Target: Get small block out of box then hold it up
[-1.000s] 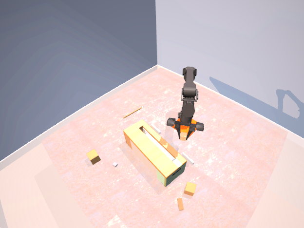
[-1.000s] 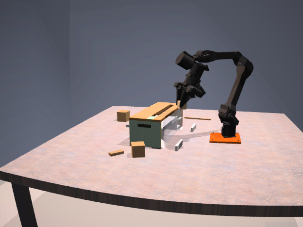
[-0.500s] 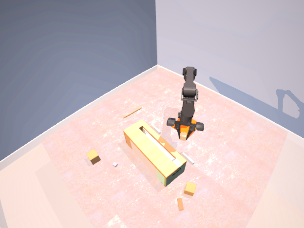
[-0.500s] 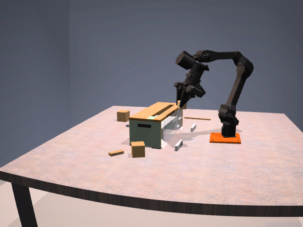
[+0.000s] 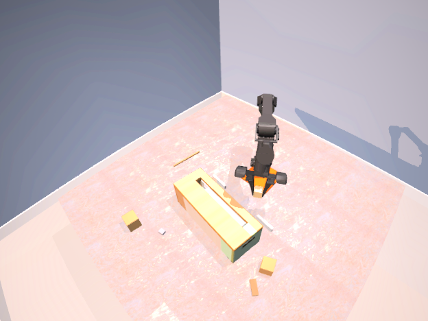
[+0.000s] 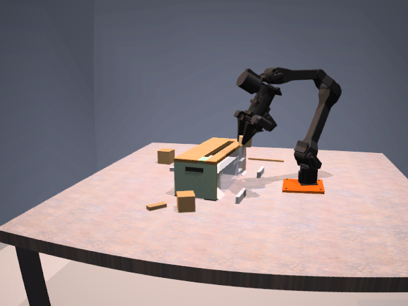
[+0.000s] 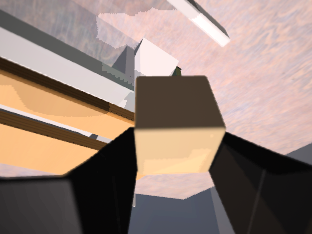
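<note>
Right now my gripper tip is 1 cm past the tan block and 1 cm below it. Also, from my gripper tip: box (5 cm ahead, 12 cm to the right, 11 cm below); then thin stick (15 cm behind, 47 cm to the right, 17 cm below).
</note>
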